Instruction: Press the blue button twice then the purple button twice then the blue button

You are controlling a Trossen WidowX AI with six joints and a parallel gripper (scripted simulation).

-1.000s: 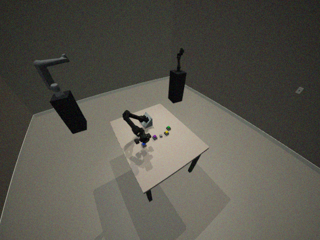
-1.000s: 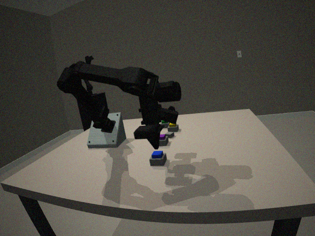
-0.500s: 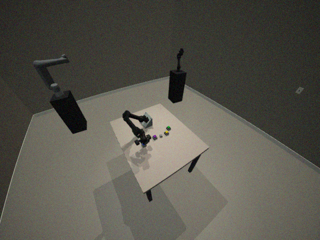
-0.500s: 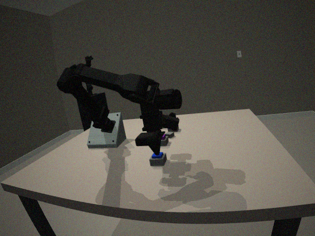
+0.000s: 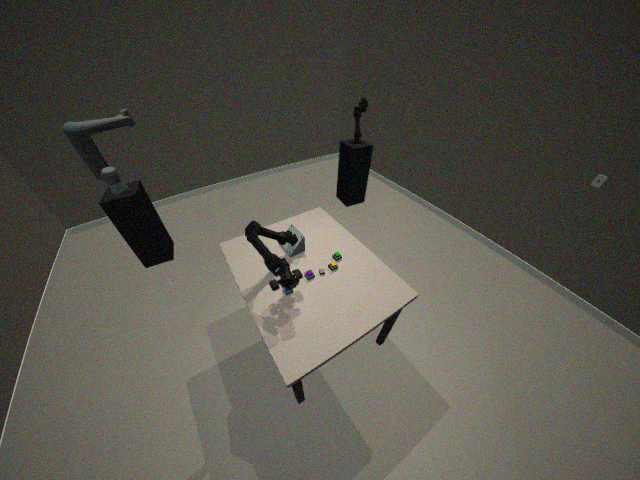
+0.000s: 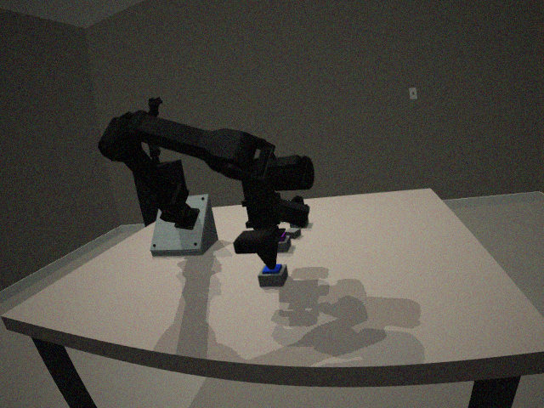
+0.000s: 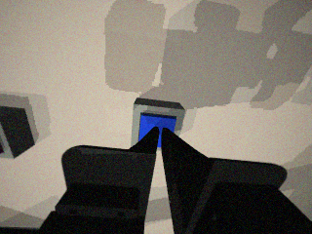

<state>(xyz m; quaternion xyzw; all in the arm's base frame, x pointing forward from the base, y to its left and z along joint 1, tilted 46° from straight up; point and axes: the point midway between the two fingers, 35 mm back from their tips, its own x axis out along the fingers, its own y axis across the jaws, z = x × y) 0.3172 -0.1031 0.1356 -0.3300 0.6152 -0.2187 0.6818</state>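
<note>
Right now the blue button is right at my gripper tip. From my gripper tip the other things lie so: yellow button 5 cm behind, 34 cm to the left; then purple button 5 cm behind, 17 cm to the left; then small grey block 4 cm behind, 25 cm to the left, 2 cm below.
</note>
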